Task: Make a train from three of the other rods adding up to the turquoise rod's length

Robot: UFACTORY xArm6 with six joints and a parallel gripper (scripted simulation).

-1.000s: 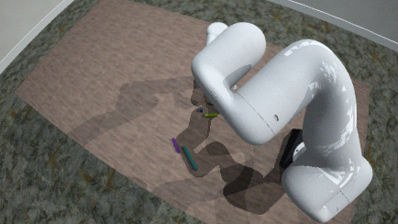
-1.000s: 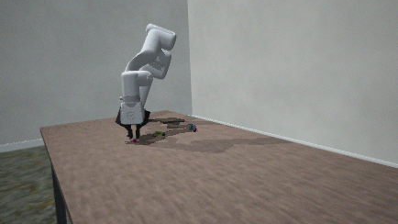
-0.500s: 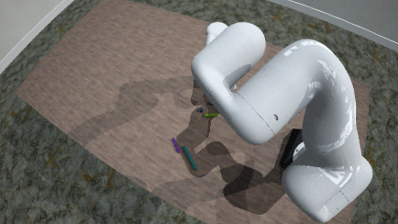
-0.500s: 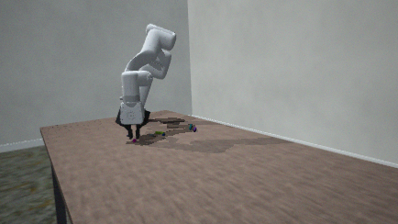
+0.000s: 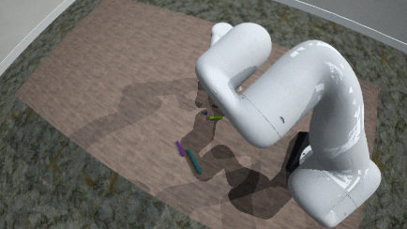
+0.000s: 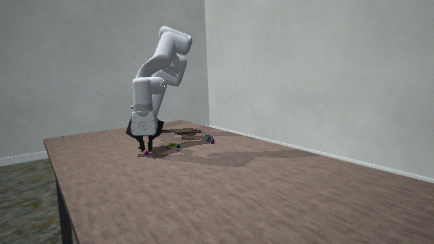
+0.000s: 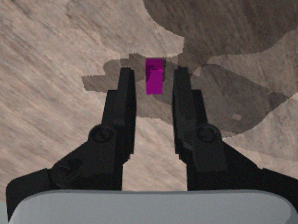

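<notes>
Right now the magenta rod is 30 mm below my hand. Round my hand: blue rod (10 mm behind, 150 mm to the left, 30 mm below); then grey rod (110 mm behind, 10 mm to the left, 30 mm below); then lime rod (60 mm behind, 150 mm to the left, 30 mm below).
</notes>
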